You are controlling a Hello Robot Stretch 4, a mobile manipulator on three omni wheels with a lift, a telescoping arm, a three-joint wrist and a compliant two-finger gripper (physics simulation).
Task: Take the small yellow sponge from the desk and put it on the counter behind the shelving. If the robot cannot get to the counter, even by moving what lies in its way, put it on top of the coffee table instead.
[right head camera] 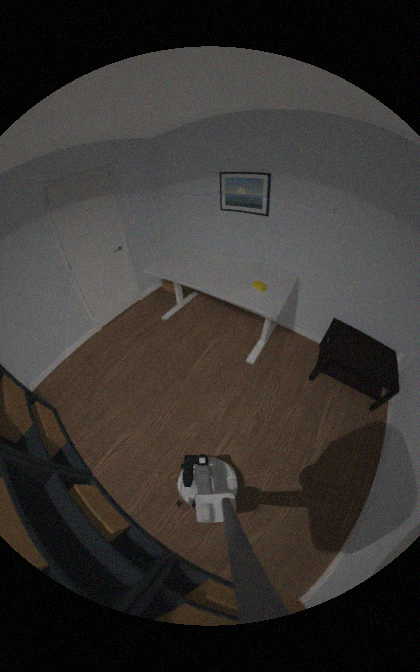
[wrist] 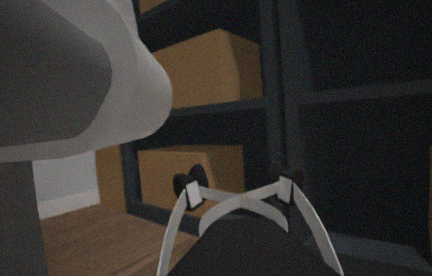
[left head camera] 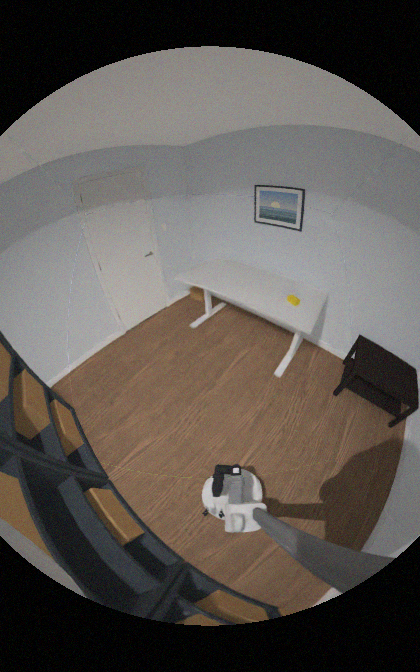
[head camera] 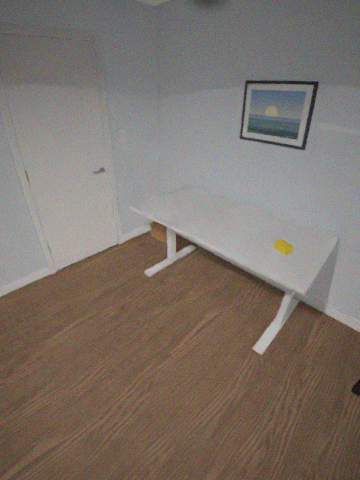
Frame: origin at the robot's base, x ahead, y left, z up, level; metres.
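Where they show: gripper, fingertip midpoint: (wrist: 237, 177).
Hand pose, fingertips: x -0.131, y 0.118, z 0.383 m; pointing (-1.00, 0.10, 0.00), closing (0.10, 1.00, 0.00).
Note:
After its pixels a point has its place.
The small yellow sponge (head camera: 283, 246) @[x 1.346, y -0.559, z 0.736 m] (left head camera: 293, 300) (right head camera: 260, 286) lies on the white desk (head camera: 215, 220) @[x 1.743, y -0.153, z 0.692 m] (left head camera: 240, 285) (right head camera: 215, 275), near its right end. My gripper (left head camera: 213, 513) (right head camera: 186, 504) (wrist: 237, 177) @[x -0.131, y 0.118, z 0.383 m] is open and empty beside my base, far from the desk, and faces the dark shelving (left head camera: 60, 465) (right head camera: 50, 465) (wrist: 272, 75) @[x -0.660, y 0.302, z 0.569 m]. A low black table (left head camera: 385, 365) (right head camera: 360, 350), which may be the coffee table, stands by the wall to the right of the desk. I cannot make out the counter behind the shelving.
Brown boxes (left head camera: 114, 515) (right head camera: 100, 510) (wrist: 195, 70) @[x -0.895, y 0.063, z 0.645 m] sit in the shelving, close on my left. Another brown box (head camera: 158, 231) @[x 2.564, y 0.444, z 0.093 m] (left head camera: 196, 293) (right head camera: 167, 285) is under the desk's far left end. A closed door (head camera: 65, 150) @[x 2.119, y 1.179, z 1.144 m] is left of the desk. Wooden floor lies between me and the desk.

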